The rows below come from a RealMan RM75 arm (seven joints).
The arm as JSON. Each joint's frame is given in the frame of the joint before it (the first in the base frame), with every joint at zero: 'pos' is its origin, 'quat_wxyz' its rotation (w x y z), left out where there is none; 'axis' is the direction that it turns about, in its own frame. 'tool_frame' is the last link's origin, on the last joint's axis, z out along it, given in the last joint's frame.
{
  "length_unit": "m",
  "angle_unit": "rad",
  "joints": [
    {
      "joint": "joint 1",
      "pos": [
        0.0,
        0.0,
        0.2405
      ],
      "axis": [
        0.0,
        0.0,
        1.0
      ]
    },
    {
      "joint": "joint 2",
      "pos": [
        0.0,
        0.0,
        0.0
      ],
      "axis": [
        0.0,
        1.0,
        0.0
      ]
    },
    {
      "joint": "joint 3",
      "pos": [
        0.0,
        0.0,
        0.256
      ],
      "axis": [
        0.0,
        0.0,
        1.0
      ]
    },
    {
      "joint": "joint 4",
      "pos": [
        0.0,
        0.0,
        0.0
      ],
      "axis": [
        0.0,
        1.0,
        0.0
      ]
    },
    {
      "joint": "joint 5",
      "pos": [
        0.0,
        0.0,
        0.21
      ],
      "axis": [
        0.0,
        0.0,
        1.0
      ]
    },
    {
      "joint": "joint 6",
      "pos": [
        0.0,
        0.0,
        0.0
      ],
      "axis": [
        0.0,
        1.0,
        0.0
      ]
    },
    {
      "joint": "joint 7",
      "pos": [
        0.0,
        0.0,
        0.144
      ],
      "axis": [
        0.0,
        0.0,
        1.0
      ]
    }
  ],
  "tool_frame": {
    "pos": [
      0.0,
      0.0,
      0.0
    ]
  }
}
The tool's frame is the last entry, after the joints.
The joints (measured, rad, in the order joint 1, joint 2, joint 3, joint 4, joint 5, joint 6, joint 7), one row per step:
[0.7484, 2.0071, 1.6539, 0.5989, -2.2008, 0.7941, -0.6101]
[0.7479, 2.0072, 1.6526, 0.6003, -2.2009, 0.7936, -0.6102]
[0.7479, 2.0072, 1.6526, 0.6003, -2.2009, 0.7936, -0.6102]
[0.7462, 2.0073, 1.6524, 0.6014, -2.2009, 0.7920, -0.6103]
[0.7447, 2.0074, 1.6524, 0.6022, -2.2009, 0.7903, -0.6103]
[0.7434, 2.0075, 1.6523, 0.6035, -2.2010, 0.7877, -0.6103]
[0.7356, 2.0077, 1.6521, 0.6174, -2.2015, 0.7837, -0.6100]
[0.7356, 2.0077, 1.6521, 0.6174, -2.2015, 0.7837, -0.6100]
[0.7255, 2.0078, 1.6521, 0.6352, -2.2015, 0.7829, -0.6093]
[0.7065, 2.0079, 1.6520, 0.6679, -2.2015, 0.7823, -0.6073]
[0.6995, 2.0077, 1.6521, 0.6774, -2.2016, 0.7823, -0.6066]
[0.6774, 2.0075, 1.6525, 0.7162, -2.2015, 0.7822, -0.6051]
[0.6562, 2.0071, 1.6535, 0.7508, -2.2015, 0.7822, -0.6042]
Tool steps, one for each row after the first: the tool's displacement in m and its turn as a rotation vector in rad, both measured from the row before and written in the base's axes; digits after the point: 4 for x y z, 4 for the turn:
[-0.0002, 0.0000, -0.0001, 0.0000, -0.0006, 0.0016]
[0.0000, 0.0000, 0.0000, 0.0000, 0.0000, 0.0000]
[0.0004, -0.0001, 0.0001, 0.0017, 0.0000, -0.0001]
[0.0004, -0.0001, 0.0001, 0.0018, 0.0001, -0.0003]
[0.0002, 0.0002, 0.0002, 0.0028, 0.0000, 0.0007]
[-0.0006, 0.0005, 0.0012, 0.0086, 0.0024, 0.0059]
[0.0000, 0.0000, 0.0000, 0.0000, 0.0000, 0.0000]
[-0.0007, 0.0000, 0.0014, 0.0075, 0.0042, 0.0056]
[-0.0012, -0.0003, 0.0026, 0.0132, 0.0079, 0.0090]
[0.0003, -0.0004, 0.0009, 0.0039, 0.0021, 0.0010]
[-0.0016, -0.0003, 0.0035, 0.0156, 0.0088, 0.0115]
[-0.0008, -0.0007, 0.0034, 0.0144, 0.0075, 0.0089]

